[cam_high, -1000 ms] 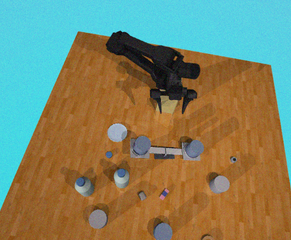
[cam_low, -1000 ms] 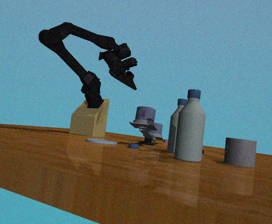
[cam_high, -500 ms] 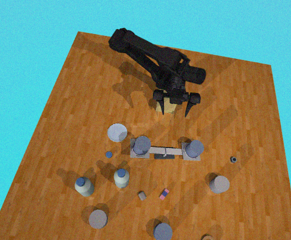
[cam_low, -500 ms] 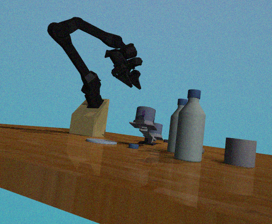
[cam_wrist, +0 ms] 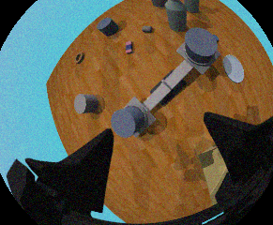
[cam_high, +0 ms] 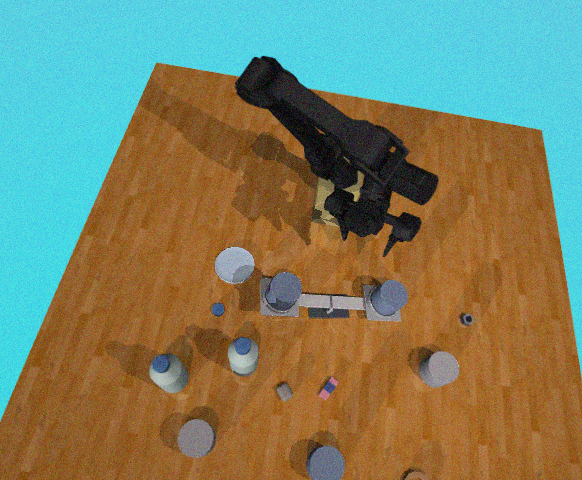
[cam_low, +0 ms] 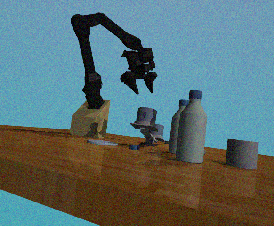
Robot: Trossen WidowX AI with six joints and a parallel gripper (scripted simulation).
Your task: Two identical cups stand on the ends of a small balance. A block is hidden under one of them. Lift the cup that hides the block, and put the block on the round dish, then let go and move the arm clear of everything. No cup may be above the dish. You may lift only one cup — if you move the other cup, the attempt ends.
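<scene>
Right now the grey-blue block is 40 mm ahead of my gripper tip, 100 mm to the left of it and 180 mm below it. Round my gripper tip: round dish: 20 mm behind, 280 mm to the right, 220 mm below; then pink eraser: 250 mm ahead, 20 mm to the right, 220 mm below; then cup: 80 mm ahead, 170 mm to the right, 110 mm below.
</scene>
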